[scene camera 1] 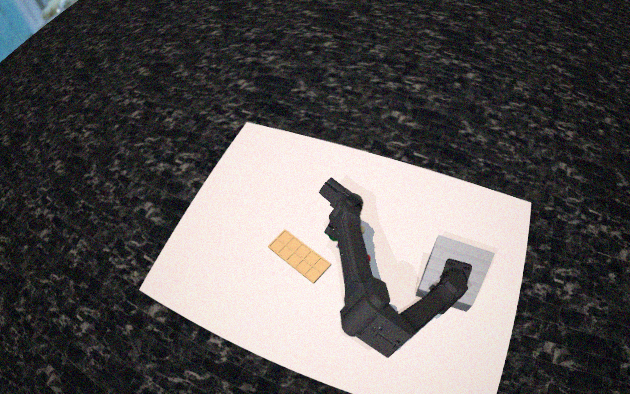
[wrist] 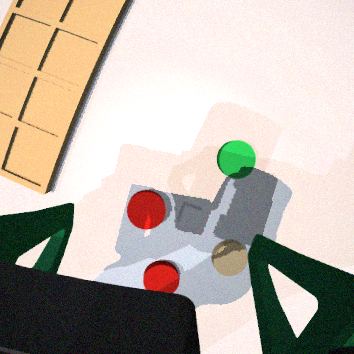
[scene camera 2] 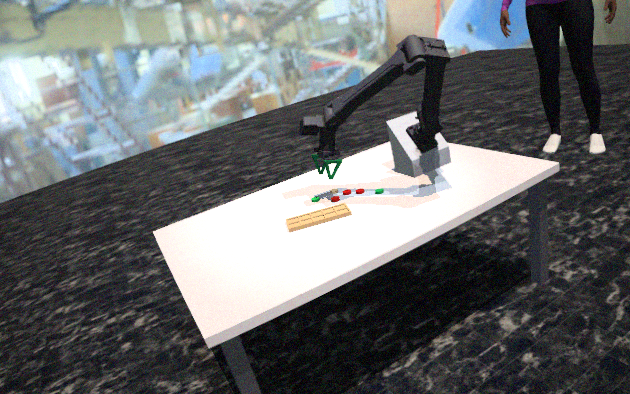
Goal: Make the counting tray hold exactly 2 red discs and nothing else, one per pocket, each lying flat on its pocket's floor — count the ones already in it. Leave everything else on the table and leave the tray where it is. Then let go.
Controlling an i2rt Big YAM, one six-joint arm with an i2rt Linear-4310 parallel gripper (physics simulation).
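Note:
The tan counting tray (scene camera 1: 292, 263) (scene camera 2: 320, 221) (wrist: 92, 65) lies flat; no disc shows in its visible pockets. A red disc (scene camera 2: 335, 199) (wrist: 146, 209) lies on the table beside the tray. Another red disc (scene camera 2: 347, 192) (wrist: 161, 276) lies farther from it; a third red disc (scene camera 1: 369, 258) (scene camera 2: 360, 191) is partly hidden by the arm in scene camera 1. My gripper (scene camera 2: 326, 175) (wrist: 165, 230) is open and empty, above the table and discs, with the two nearer red discs showing between its green fingers in the wrist view.
A green disc (scene camera 2: 315, 199) (wrist: 236, 159) and a tan disc (scene camera 1: 362, 230) (scene camera 2: 335, 191) (wrist: 229, 257) lie near the red ones. Another green disc (scene camera 2: 379, 191) lies toward the grey arm base (scene camera 1: 480, 270) (scene camera 2: 402, 150). The arm's shadow falls over the discs.

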